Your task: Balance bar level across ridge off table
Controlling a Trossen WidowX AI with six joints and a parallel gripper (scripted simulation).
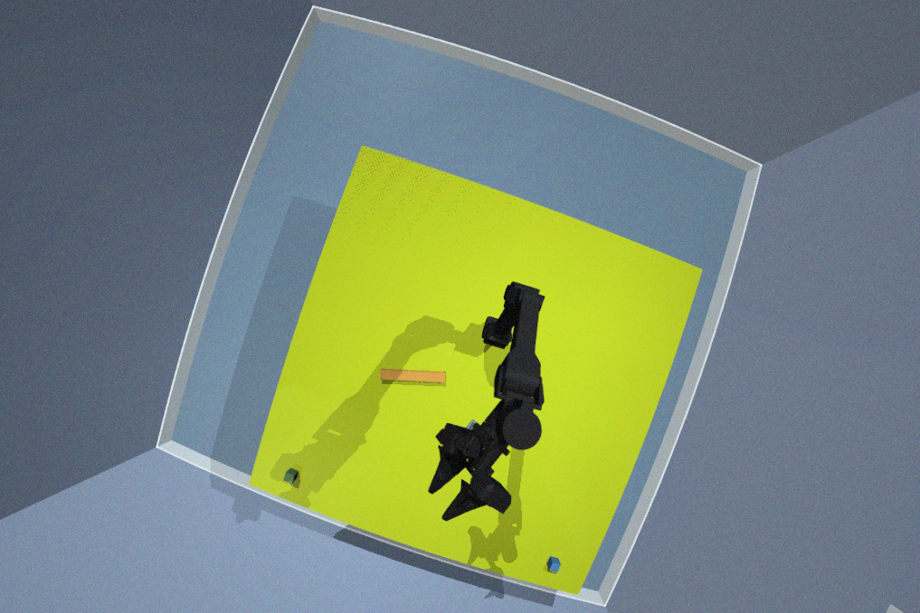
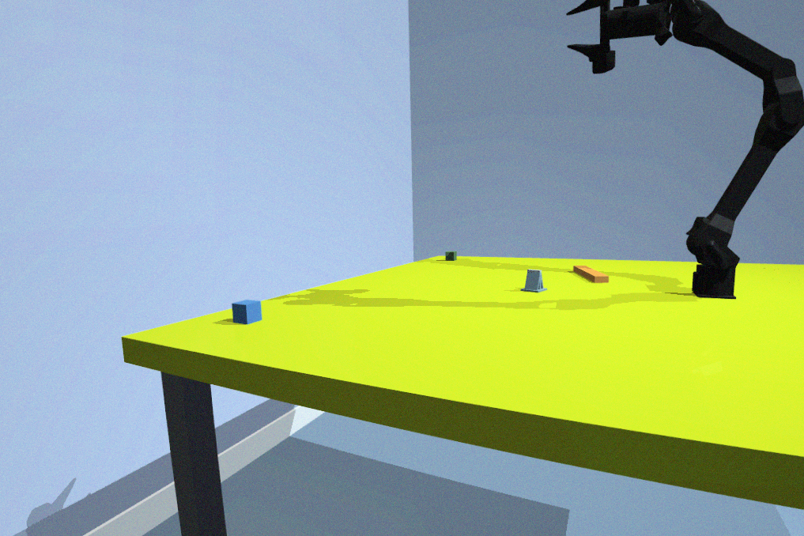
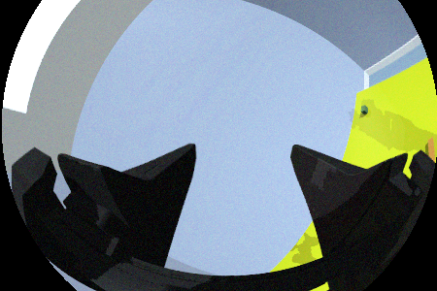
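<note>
Now: gripper tip 5 cm past the orange bar, 14 cm to the left of it and 58 cm above it. The rest, counted from my gripper tip: green cube (45 cm ahead, 44 cm to the right, 57 cm below); then blue cube (45 cm ahead, 56 cm to the left, 57 cm below).
</note>
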